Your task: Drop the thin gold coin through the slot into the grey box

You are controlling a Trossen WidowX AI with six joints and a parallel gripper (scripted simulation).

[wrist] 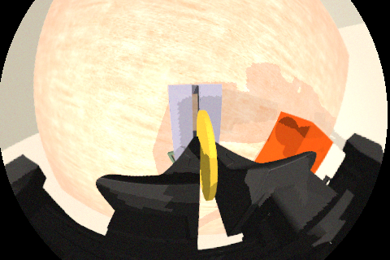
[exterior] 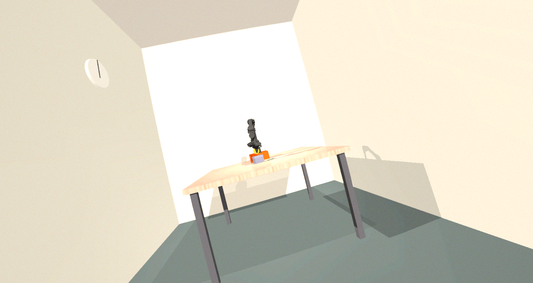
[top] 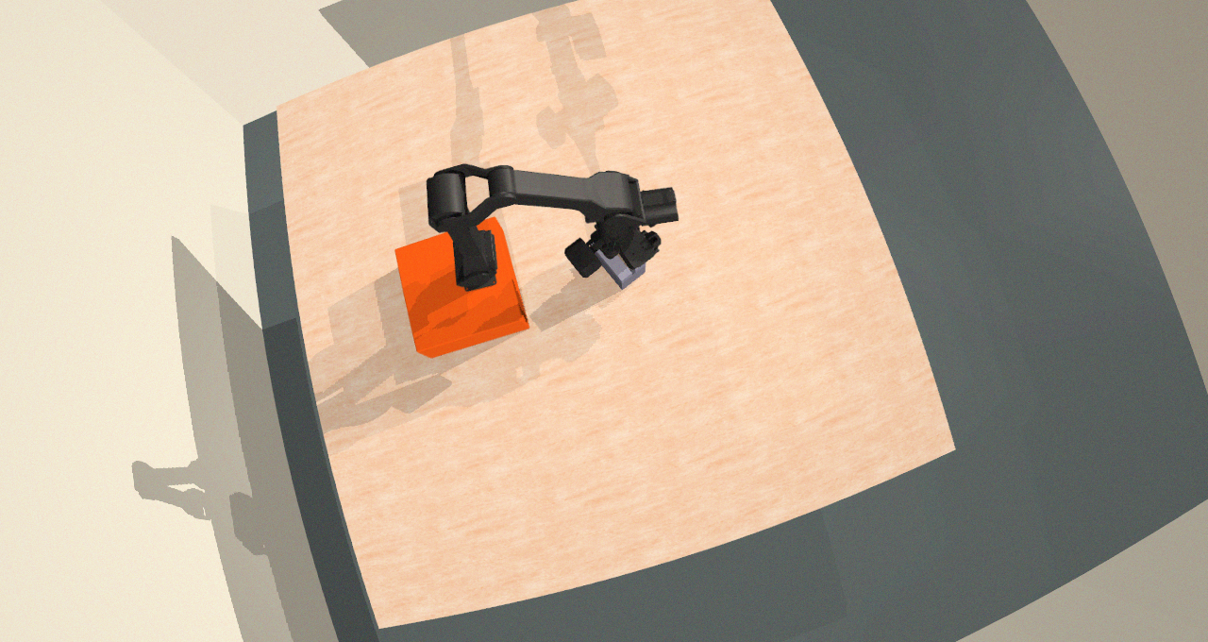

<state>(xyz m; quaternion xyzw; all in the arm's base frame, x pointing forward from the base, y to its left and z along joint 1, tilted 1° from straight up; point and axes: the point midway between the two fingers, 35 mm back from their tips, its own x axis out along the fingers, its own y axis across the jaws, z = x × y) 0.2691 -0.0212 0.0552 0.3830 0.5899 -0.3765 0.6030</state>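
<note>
Right now my gripper tip is 20 mm below the thin gold coin.
</note>
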